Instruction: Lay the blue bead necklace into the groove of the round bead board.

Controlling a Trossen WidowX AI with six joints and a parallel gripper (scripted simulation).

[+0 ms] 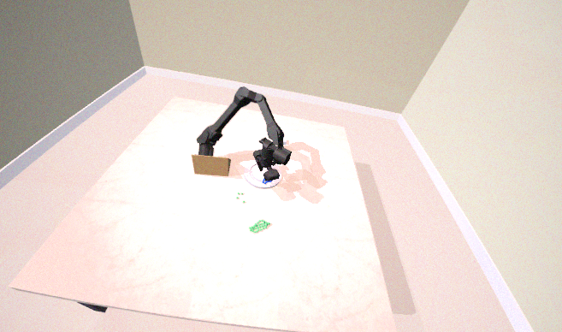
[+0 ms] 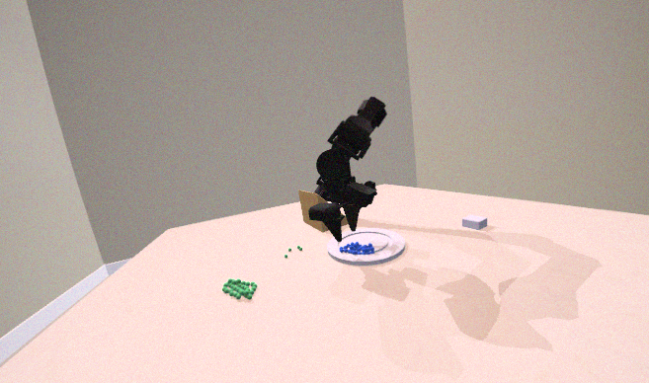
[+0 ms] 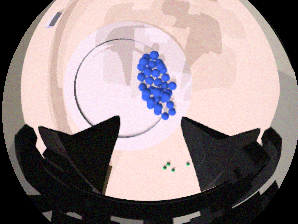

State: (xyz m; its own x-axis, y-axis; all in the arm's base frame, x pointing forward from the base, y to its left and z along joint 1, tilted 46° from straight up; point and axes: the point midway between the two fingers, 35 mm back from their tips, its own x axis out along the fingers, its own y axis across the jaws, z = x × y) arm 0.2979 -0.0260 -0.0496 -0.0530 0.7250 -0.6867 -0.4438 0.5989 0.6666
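Right now the round white bead board is 5 cm to the left of my gripper tip and 3 cm below it. The rest, counted from my gripper tip: small grey block (11 cm ahead, 35 cm to the left, 3 cm below).
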